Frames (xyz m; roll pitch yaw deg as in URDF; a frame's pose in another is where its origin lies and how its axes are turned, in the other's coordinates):
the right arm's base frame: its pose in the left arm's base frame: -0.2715 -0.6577 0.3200 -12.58 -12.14 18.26
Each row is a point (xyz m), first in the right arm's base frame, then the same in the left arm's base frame.
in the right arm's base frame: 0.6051 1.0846 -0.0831
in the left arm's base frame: 0.0276 0.5366 0.1370
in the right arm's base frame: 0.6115 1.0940 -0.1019
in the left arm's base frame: 0.0361 0.5448 0.1184
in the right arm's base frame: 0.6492 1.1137 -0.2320
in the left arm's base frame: 0.1001 0.5563 -0.0020
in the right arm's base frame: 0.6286 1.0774 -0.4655
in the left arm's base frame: 0.1520 0.4826 -0.2214
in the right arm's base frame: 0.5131 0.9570 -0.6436
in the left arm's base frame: 0.1232 0.3085 -0.3900
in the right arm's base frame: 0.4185 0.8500 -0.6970
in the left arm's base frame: 0.0775 0.1712 -0.4380
